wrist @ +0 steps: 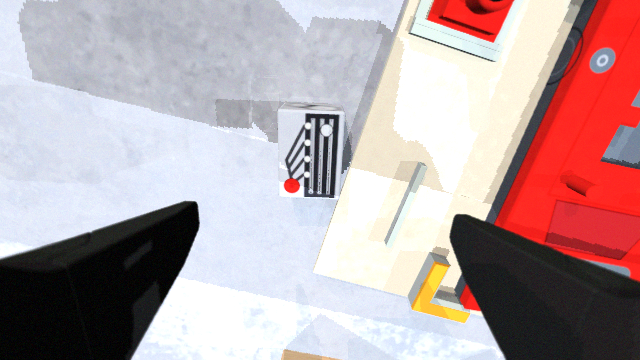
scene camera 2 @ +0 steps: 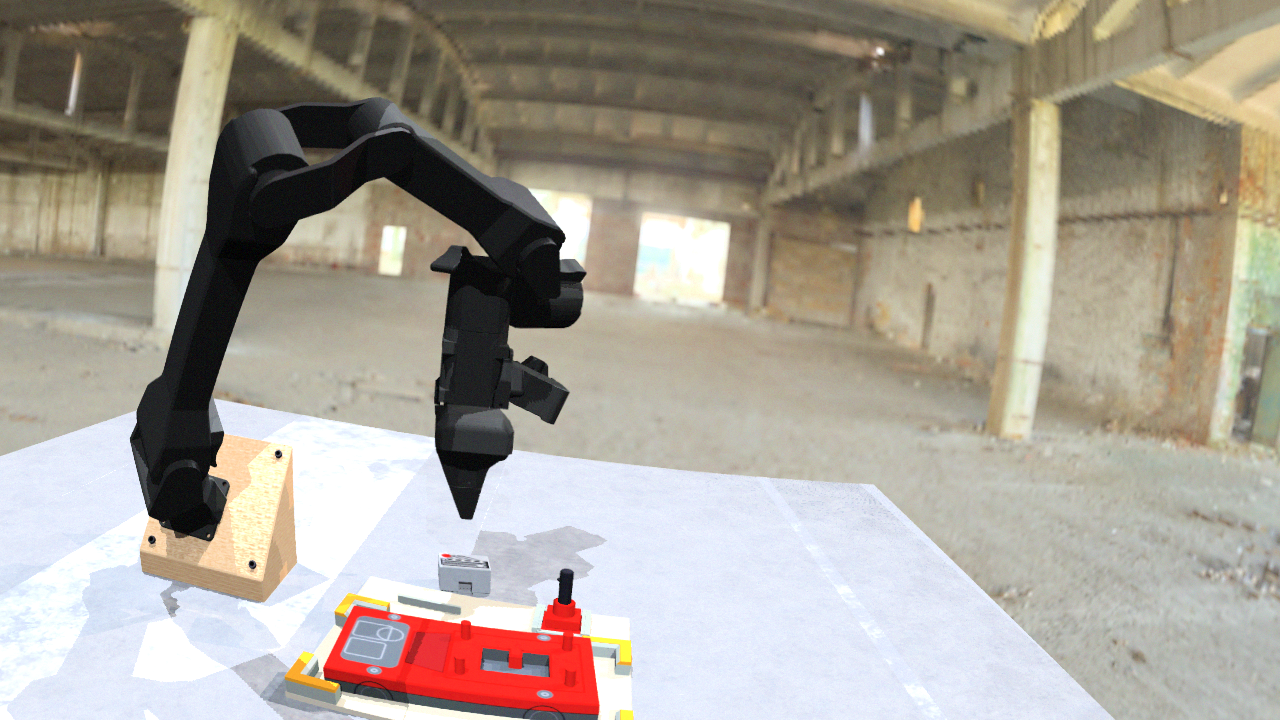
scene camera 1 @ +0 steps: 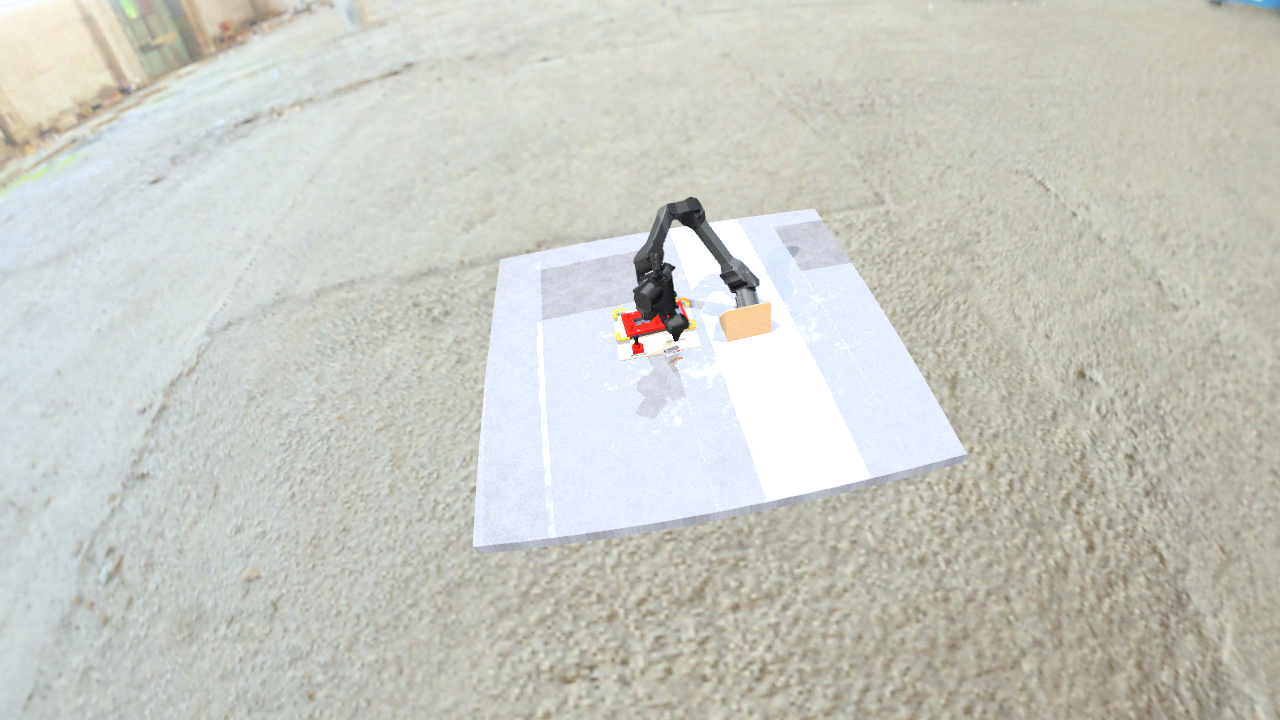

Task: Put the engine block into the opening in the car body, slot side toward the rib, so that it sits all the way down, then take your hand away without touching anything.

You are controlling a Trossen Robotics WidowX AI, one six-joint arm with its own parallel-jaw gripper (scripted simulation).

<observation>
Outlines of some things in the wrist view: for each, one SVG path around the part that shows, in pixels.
My gripper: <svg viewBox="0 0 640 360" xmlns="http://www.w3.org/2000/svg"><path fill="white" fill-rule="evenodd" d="M454 215L449 233L450 244L462 276L505 360L640 360L640 280L571 254L565 254L563 251L474 216L458 213ZM198 203L196 201L182 201L93 230L92 232L89 231L57 242L0 257L0 360L132 360L189 256L200 228Z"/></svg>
A red car body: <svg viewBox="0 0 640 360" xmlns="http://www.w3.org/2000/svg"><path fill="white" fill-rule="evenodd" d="M461 273L454 291L465 309L480 311ZM584 0L485 221L563 251L565 254L571 254L640 280L640 0Z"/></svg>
An engine block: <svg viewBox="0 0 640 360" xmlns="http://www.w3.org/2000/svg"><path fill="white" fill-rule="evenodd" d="M284 103L278 110L279 197L338 200L341 188L345 127L343 106Z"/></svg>
</observation>
